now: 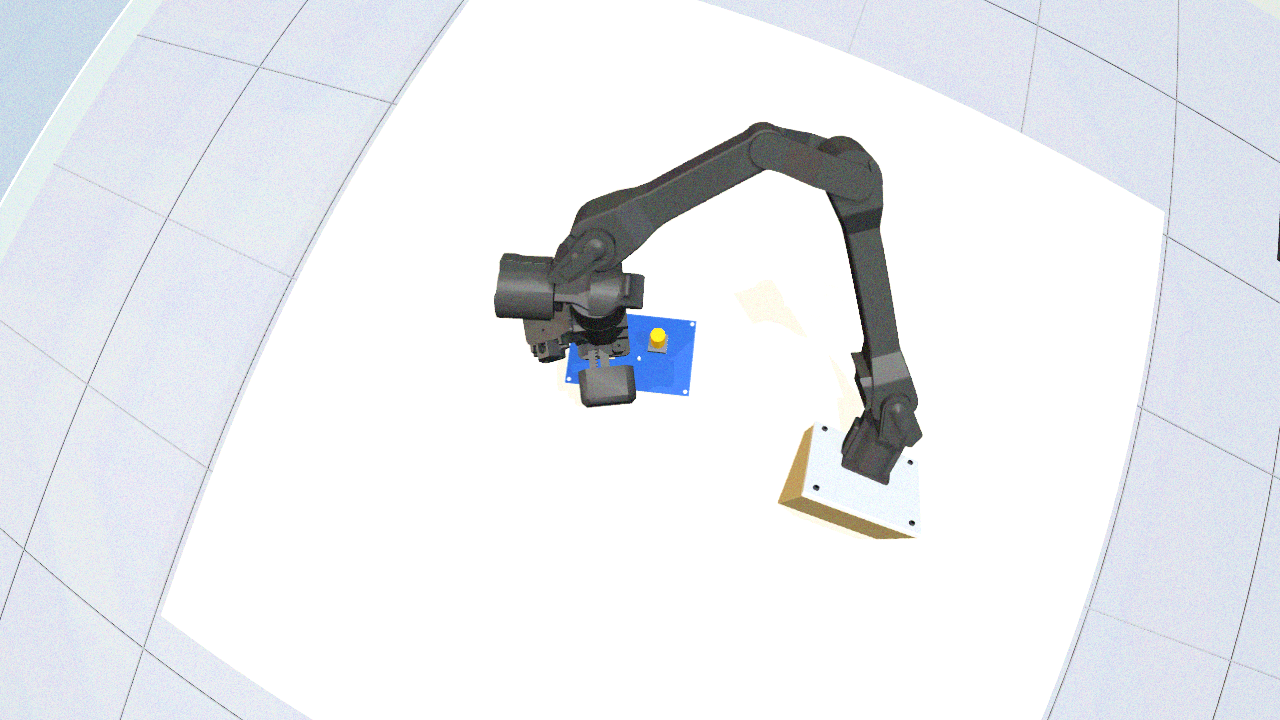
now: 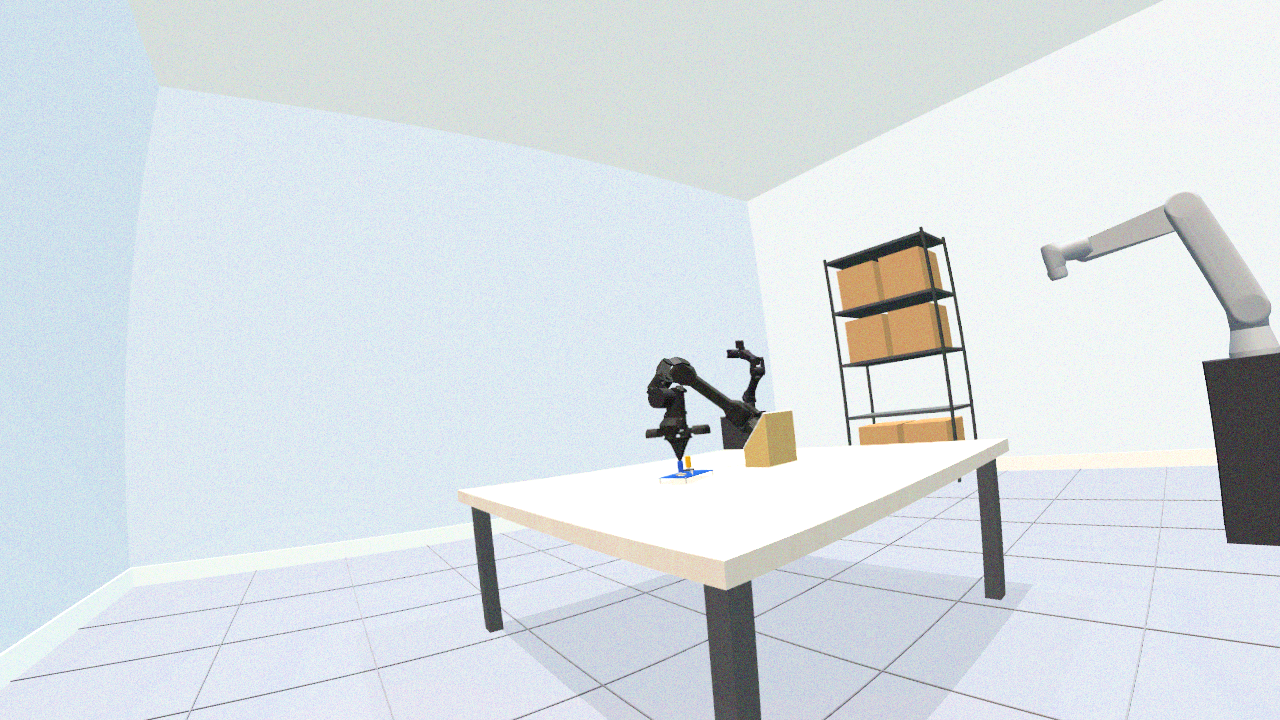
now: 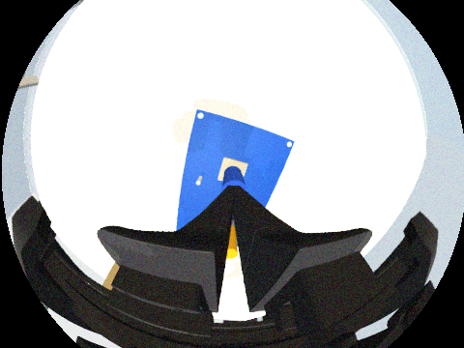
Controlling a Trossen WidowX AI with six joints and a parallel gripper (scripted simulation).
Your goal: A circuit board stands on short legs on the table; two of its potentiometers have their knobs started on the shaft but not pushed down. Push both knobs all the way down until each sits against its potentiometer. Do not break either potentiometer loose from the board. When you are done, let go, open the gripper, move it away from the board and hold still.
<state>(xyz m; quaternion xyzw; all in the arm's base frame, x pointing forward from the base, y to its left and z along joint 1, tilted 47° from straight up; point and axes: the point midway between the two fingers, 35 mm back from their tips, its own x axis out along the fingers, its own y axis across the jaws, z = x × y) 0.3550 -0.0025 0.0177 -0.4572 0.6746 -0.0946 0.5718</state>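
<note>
My gripper tip is now 20 mm above the dark blue knob. The rest, counted from my gripper tip: orange knob 60 mm behind, 30 mm to the right, 10 mm below.
</note>
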